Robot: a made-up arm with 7 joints.
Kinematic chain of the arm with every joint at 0, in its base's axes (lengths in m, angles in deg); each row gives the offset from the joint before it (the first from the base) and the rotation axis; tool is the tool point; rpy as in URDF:
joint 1: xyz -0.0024 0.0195 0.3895 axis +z
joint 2: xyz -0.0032 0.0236 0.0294 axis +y
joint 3: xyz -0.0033 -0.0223 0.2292 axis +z
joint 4: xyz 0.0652 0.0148 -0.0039 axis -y
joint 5: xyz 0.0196 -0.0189 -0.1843 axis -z
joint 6: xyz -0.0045 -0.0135 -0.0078 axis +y
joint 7: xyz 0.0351 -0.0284 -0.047 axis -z
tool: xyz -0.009 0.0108 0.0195 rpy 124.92 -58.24 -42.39
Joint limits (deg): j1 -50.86..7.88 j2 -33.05..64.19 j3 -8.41..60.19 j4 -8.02..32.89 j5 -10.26..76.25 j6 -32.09..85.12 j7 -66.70..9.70
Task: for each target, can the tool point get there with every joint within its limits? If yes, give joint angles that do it. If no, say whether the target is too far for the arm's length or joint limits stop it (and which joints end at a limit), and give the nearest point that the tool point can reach.
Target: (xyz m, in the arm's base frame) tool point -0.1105 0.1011 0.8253
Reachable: no: joint limits stop it (at a limit: joint 1, joint 2, joint 4, joint 5, joint 6, joint 7) | nearest point 0.0841 0.1551 0.5945 | short by 0.307 m
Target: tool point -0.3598 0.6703 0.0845
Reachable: no: too far | nearest point 0.0725 0.2052 0.3216 | short by 0.678 m
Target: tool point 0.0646 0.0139 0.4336
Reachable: yes | joints -37.65 -11.93 44.83 6.59 35.77 69.61 -28.25
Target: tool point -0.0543 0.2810 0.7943
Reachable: no: joint limits stop it (at a limit: joint 1, joint 2, joint 3, joint 4, joint 5, joint 6, joint 7) | nearest point 0.0307 0.2070 0.5647 | short by 0.256 m
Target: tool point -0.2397 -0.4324 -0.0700
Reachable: no: too far | nearest point 0.0293 -0.1415 0.2585 | short by 0.515 m
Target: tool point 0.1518 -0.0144 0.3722
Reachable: yes | joints -26.09 25.17 27.88 24.43 32.97 11.58 -51.04
